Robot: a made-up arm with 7 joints.
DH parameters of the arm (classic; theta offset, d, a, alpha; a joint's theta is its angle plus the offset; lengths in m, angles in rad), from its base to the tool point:
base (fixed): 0 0.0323 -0.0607 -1.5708
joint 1: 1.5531 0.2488 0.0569 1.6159
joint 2: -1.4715 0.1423 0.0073 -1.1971
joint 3: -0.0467 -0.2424 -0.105 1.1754
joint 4: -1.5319 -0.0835 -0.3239 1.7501
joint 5: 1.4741 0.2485 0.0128 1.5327
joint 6: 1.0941 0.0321 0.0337 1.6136
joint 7: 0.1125 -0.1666 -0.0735 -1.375
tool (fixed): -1.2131 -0.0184 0 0
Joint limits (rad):
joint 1: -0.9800..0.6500
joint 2: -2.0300..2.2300
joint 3: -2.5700..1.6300
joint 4: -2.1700..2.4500
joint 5: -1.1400..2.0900
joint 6: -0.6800..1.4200
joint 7: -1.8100..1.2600
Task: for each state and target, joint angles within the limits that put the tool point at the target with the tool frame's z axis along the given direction. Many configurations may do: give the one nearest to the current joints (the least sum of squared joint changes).
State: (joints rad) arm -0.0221 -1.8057 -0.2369 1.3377 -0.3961 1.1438 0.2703
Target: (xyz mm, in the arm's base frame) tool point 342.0 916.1 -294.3 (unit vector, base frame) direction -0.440 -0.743 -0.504
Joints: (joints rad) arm -0.5712 -1.6524 0.5311 1.7943 -1.1400 0.4262 0.5353
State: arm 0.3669 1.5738 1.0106 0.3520 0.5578 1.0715 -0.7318
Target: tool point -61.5 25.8 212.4 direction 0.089 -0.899 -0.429
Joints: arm 0.1425 2.0301 0.4236 0.2165 0.4320 1.1882 -0.5689
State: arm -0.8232 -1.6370 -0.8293 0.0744 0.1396 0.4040 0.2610
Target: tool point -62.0 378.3 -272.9 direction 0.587 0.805 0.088
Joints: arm -0.8819 -1.2386 -0.4246 0.2494 0.8301 0.6738 -0.4858
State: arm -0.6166 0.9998 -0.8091 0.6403 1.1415 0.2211 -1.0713
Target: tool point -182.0 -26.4 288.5 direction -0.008 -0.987 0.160
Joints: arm -0.1581 1.3771 -0.0714 1.1459 1.1826 0.9514 -1.2634
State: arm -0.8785 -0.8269 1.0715 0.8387 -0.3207 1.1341 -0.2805
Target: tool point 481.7 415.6 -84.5 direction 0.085 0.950 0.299
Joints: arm -0.9061 -1.6085 1.1808 0.0779 -0.0975 0.4913 -0.7292
